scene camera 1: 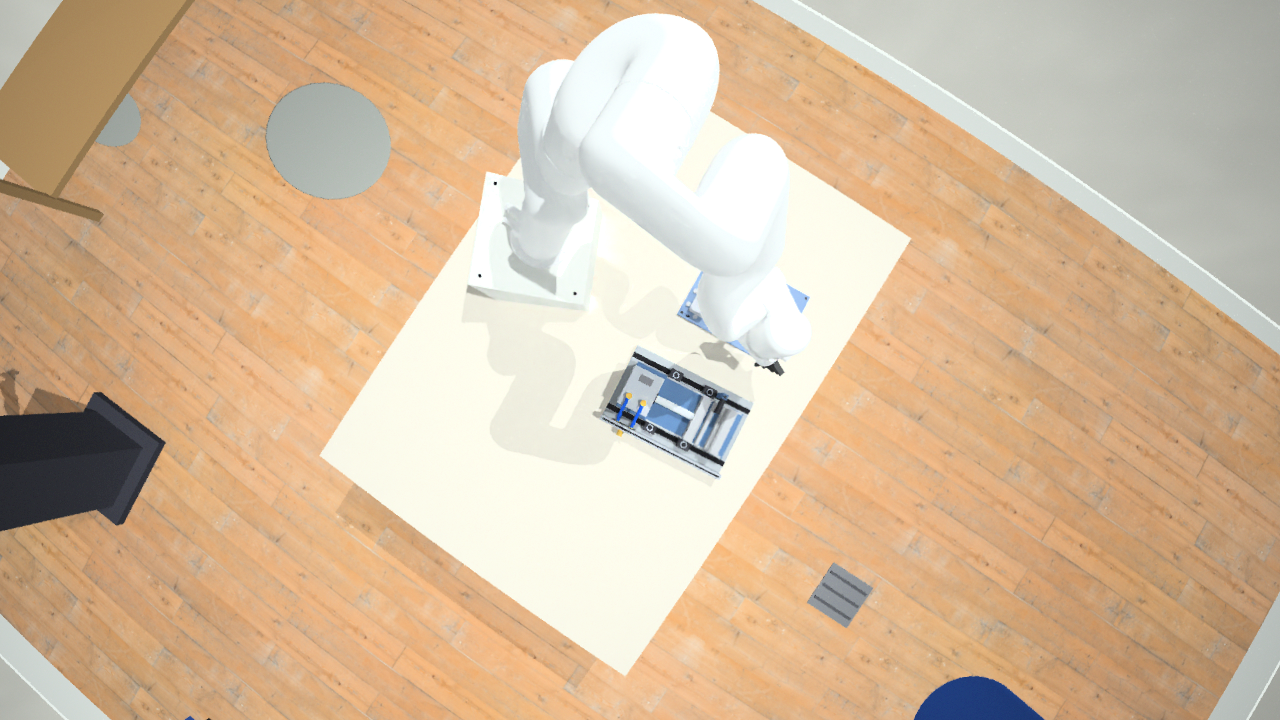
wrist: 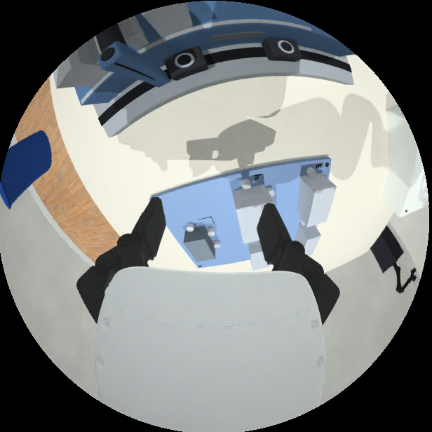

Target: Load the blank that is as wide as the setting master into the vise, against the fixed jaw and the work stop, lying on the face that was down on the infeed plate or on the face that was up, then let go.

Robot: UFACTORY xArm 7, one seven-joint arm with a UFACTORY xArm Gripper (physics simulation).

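Where they show: gripper, fingertip midpoint: [scene camera 1: 745, 345]; arm's base, link origin: [scene camera 1: 540, 239].
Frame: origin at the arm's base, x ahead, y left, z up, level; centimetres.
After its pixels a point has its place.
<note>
The blue infeed plate [scene camera 1: 794, 302] [wrist: 225, 200] lies beside the vise [scene camera 1: 637, 386] {x 33.8, y -16.5, z -2.2 cm} [wrist: 225, 70]. In the wrist view, a dark grey block [wrist: 200, 246] stands among small pins at the plate's left. A large light grey block [wrist: 250, 215] is at the middle, and another light block [wrist: 316, 200] is at the right. Smaller light blocks [wrist: 257, 256] [wrist: 310, 240] show beside them. I cannot tell for sure which is the setting master, nor which blank matches its width. My gripper [scene camera 1: 769, 367] [wrist: 212, 212] is open and empty above the plate; its right finger partly covers the middle block.
A blue lever [wrist: 132, 65] and black clamps [wrist: 185, 62] [wrist: 282, 48] stand along the vise's near side in the wrist view. The robot's base [scene camera 1: 501, 259] {x -3.9, y -8.2, z 2.5 cm} stands at the pale table's [scene camera 1: 554, 555] {x 37.0, y -61.0, z -11.8 cm} upper left edge. A dark pedestal [scene camera 1: 71, 465] stands at the far left.
</note>
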